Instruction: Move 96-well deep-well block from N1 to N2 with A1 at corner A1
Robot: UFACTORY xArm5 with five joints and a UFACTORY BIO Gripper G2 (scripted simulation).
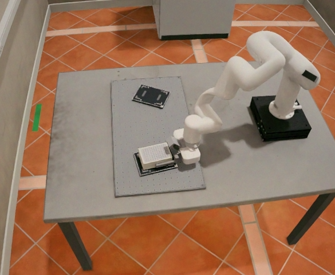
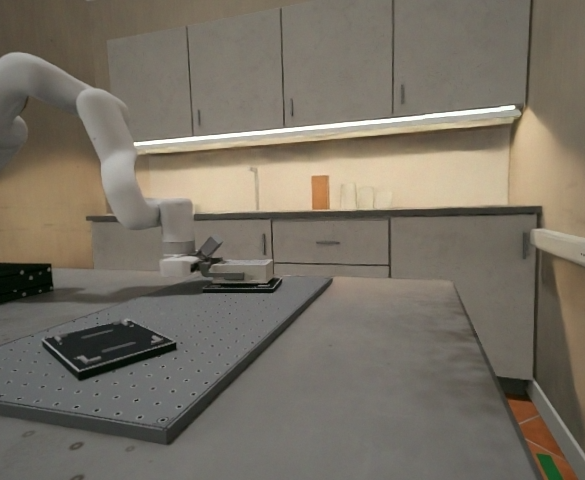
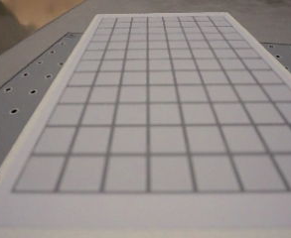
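Now: hand 30 mm above the black plate nest N1 and 10 mm short of it. The rest, counted from my hand: black plate nest N2 (400 mm to the right, 30 mm below, 10 mm behind); white 96-well deep-well block (10 mm ahead).
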